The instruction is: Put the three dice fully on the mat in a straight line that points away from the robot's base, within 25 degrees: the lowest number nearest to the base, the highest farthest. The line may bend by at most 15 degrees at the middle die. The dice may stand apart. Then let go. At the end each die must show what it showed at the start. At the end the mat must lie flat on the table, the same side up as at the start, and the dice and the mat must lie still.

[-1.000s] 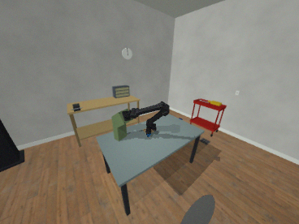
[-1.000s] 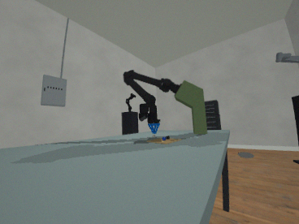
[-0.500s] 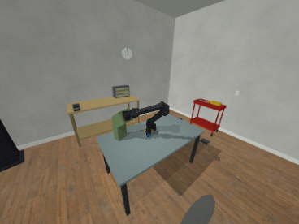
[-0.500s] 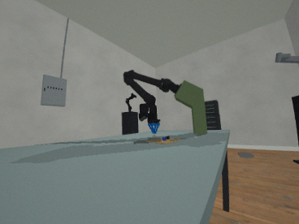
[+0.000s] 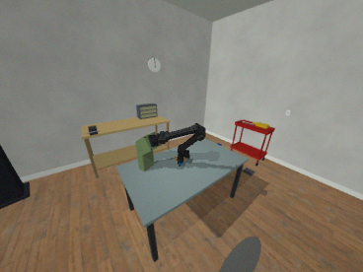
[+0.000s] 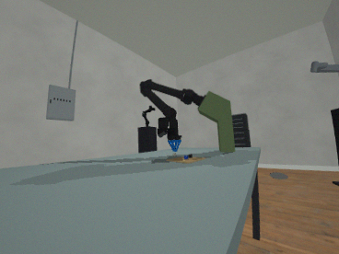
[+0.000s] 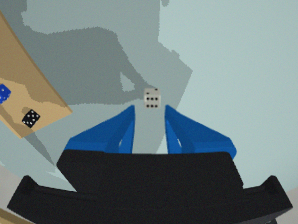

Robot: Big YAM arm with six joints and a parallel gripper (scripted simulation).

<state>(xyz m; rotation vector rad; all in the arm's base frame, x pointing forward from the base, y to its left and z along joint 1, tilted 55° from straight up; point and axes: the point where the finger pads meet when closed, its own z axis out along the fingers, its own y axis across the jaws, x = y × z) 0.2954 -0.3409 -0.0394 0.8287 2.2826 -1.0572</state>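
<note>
Right now my hand is 30 mm above the white die. The rest, counted from my hand: blue die: 140 mm ahead, 120 mm to the left, 20 mm below; then black die: 130 mm to the left, 90 mm ahead, 20 mm below; then tan mat: 140 mm ahead, 120 mm to the left, 30 mm below.
</note>
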